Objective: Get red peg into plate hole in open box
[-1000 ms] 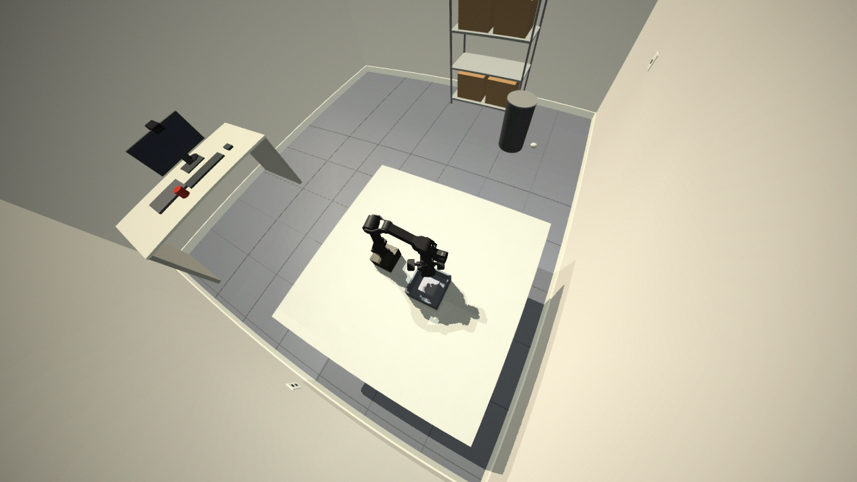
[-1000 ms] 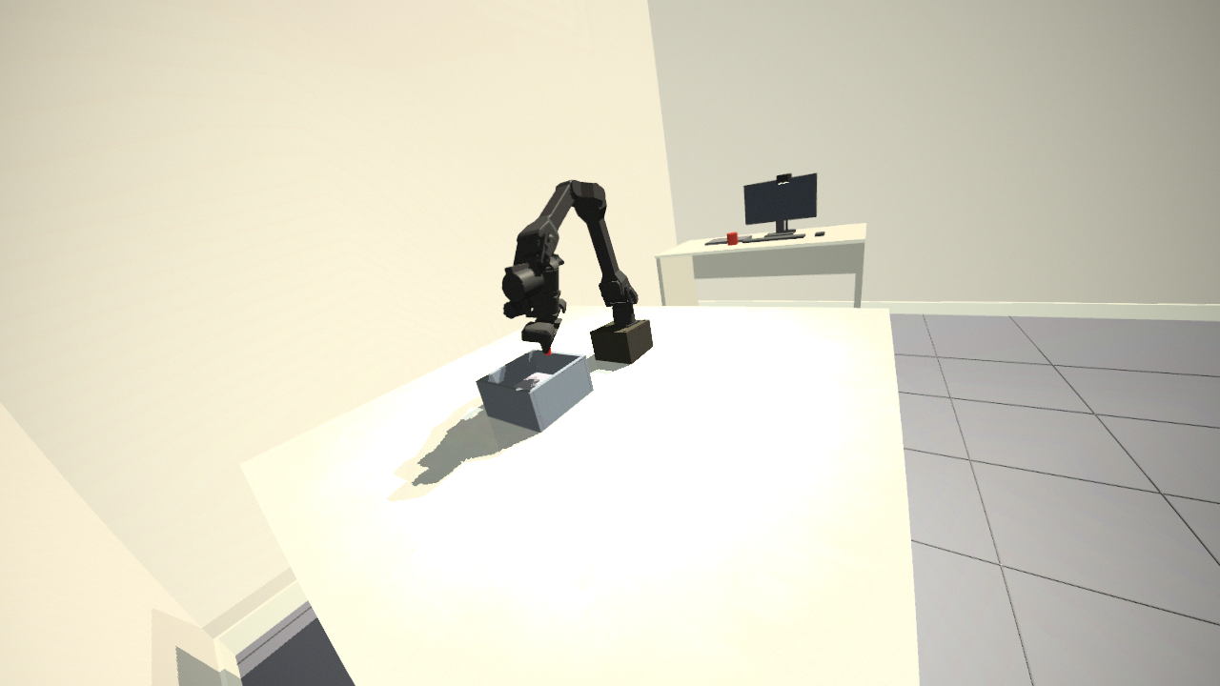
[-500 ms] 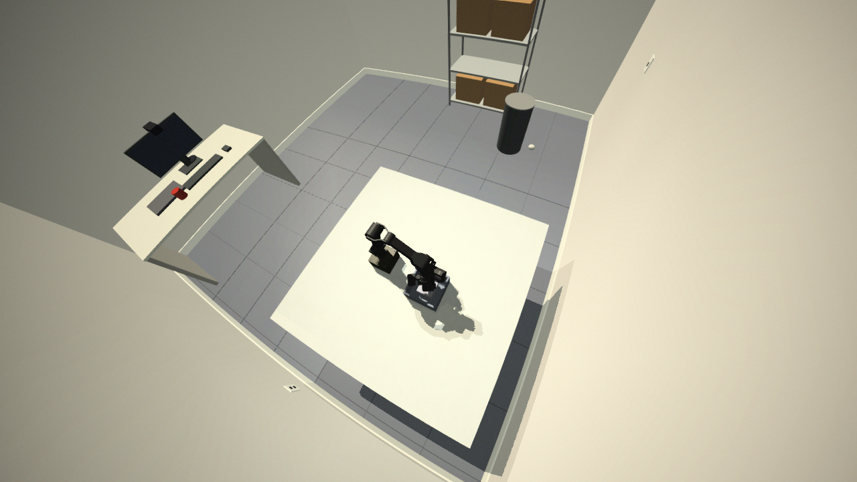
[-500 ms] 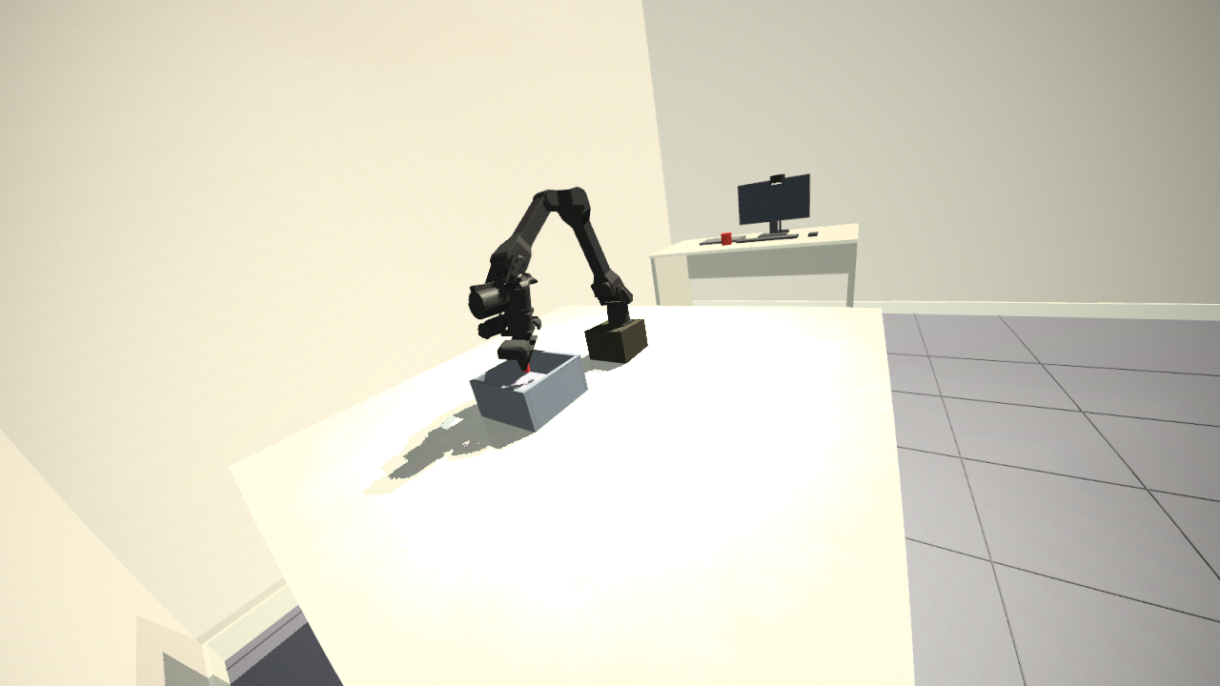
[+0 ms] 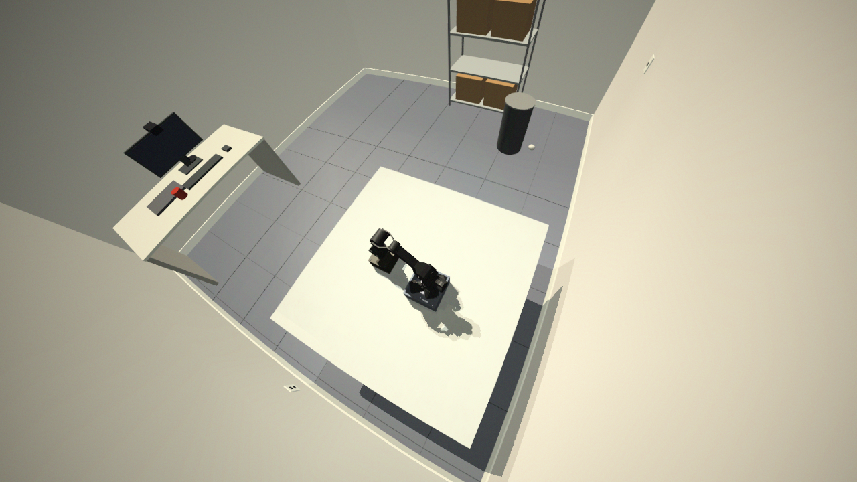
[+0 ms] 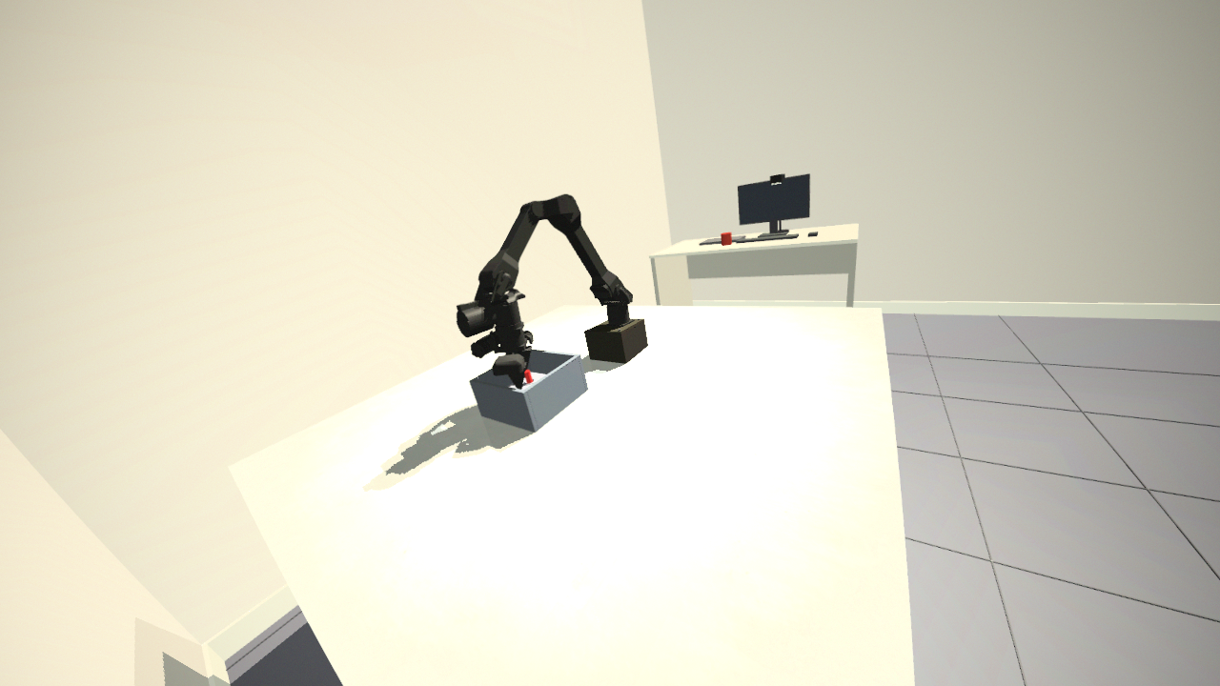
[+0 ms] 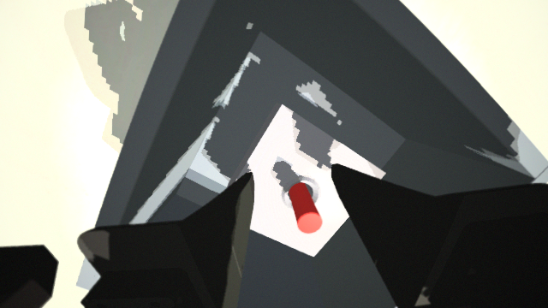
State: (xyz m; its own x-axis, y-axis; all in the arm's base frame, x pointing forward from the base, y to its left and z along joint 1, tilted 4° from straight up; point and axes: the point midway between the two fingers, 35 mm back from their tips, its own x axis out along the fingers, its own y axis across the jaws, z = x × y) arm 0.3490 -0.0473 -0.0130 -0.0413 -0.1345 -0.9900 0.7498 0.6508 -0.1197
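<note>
My gripper tip is 2 cm past the red peg, 1 cm to the right of it and 1 cm above it. The rest, counted from my gripper tip: pale plate (2 cm below, 2 cm behind, 1 cm to the left); then grey box (3 cm below, 2 cm behind, 1 cm to the left).
</note>
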